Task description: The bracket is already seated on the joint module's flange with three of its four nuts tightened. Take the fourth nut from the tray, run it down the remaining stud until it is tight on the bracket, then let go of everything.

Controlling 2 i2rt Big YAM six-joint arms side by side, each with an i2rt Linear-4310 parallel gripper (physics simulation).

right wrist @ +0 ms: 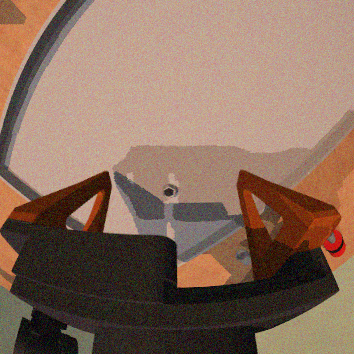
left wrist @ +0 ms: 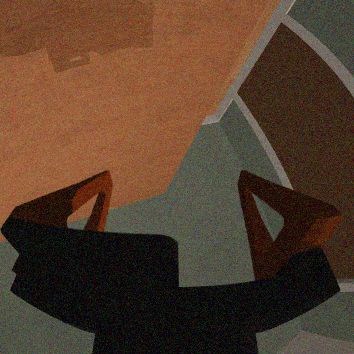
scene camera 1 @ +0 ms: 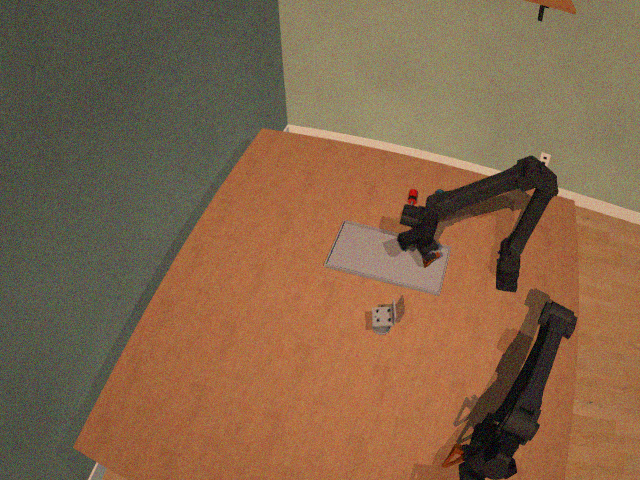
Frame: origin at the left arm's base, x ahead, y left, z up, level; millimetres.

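Where they show: left gripper, fingertip midpoint: (left wrist: 174, 177); right gripper, fingertip midpoint: (right wrist: 173, 177) (scene camera 1: 419, 256); left arm's base, link origin: (scene camera 1: 482, 443); right arm's base, link origin: (scene camera 1: 506, 278).
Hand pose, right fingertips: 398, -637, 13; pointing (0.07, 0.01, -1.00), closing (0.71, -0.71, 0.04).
Each offset is from my right fingertips to the top centre of the thing, as dx, dy, dz. Level surfaces: height alone.
The nut {-14, -9, -4} (right wrist: 170, 191), a small grey ring with a dark hole, lies on the pale grey tray {+101, +29, +3} (scene camera 1: 356, 248) (right wrist: 200, 75). My right gripper (scene camera 1: 432, 259) (right wrist: 173, 177) is open above the tray, with the nut showing between and slightly below its fingertips in the right wrist view. The light grey bracket (scene camera 1: 383, 315) sits on the grey joint module {+47, +312, +61} (scene camera 1: 381, 330) on the table below the tray in the scene view. Several dark spots show on its face; which are nuts or a stud is too small to tell. My left gripper (scene camera 1: 453, 456) (left wrist: 174, 177) is open and empty, far from both.
A red and black object {+90, -267, +21} (scene camera 1: 413, 196) (right wrist: 335, 243) lies beyond the tray's far edge, with a small blue object {-14, -237, +28} (scene camera 1: 439, 191) near the right arm. The wooden table {dz -13} (scene camera 1: 258, 310) (left wrist: 125, 100) meets its edge near the walls. Arm shadows fall across tray and table.
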